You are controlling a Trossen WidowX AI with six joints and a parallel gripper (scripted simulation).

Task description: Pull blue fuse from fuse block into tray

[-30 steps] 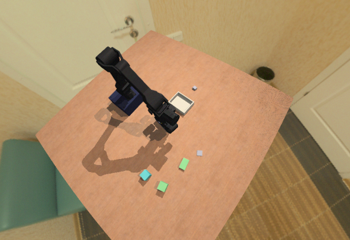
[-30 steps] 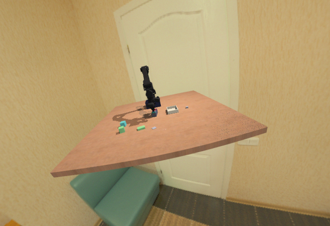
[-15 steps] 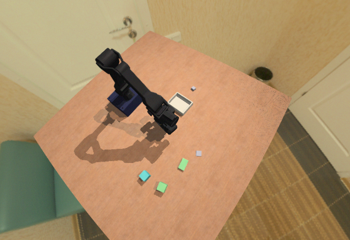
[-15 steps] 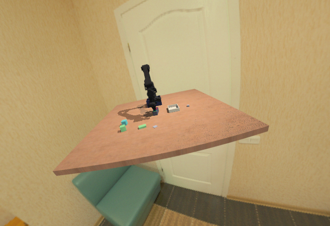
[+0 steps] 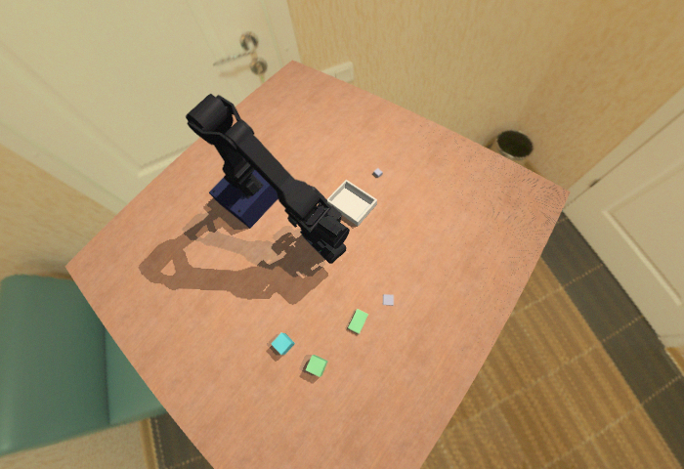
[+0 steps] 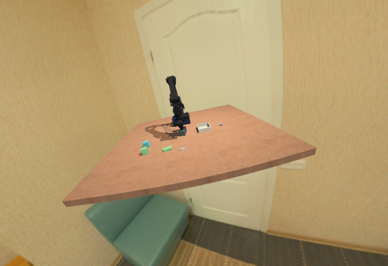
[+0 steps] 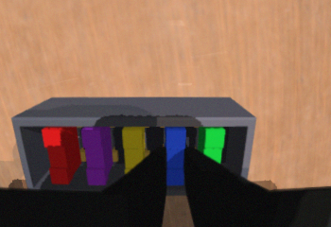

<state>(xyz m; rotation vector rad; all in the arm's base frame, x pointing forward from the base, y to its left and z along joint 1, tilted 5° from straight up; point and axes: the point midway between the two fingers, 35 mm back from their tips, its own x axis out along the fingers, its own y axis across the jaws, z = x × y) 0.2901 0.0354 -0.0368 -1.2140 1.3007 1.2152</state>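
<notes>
Right now my gripper tip is 2 cm short of the green fuse and 1 cm above it. Round my gripper tip: purple fuse 4 cm behind, 1 cm below; blue fuse 1 cm below; yellow fuse 2 cm behind, 1 cm below.
</notes>
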